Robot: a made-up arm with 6 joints. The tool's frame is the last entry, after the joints.
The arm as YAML. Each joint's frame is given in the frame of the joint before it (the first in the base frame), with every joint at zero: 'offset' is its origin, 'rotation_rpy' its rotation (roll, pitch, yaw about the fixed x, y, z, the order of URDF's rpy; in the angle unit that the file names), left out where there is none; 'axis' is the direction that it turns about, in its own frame. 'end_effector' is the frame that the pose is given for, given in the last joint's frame.
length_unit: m
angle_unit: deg
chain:
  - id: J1
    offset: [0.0, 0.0, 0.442]
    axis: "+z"
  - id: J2
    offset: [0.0, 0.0, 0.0]
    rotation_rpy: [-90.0, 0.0, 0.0]
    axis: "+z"
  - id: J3
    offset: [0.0, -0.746, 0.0]
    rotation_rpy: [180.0, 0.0, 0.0]
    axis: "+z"
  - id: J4
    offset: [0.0, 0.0, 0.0]
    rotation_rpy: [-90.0, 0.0, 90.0]
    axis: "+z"
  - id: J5
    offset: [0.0, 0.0, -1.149]
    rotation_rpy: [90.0, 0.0, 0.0]
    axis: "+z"
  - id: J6
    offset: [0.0, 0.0, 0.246]
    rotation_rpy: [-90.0, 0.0, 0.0]
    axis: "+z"
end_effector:
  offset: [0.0, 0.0, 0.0]
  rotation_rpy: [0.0, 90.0, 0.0]
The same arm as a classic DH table. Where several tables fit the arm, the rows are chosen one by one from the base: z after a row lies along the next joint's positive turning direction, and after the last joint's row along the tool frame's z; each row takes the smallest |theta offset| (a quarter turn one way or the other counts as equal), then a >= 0, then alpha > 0; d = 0 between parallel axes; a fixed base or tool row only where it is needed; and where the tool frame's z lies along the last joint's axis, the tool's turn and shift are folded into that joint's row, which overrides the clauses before.
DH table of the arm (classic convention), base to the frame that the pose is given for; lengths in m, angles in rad. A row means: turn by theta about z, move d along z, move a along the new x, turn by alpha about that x. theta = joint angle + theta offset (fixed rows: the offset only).
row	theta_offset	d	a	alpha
J1	0	0.442	0	-1.5708
J2	-1.5708	0	0.746	3.1416
J3	0	0	0	-1.5708
J4	0	-1.149	0	1.5708
J5	0	0.246	0	-1.5708
J6	1.5708	0	0	1.5708
tool (fixed)	-1.5708	0	0	0

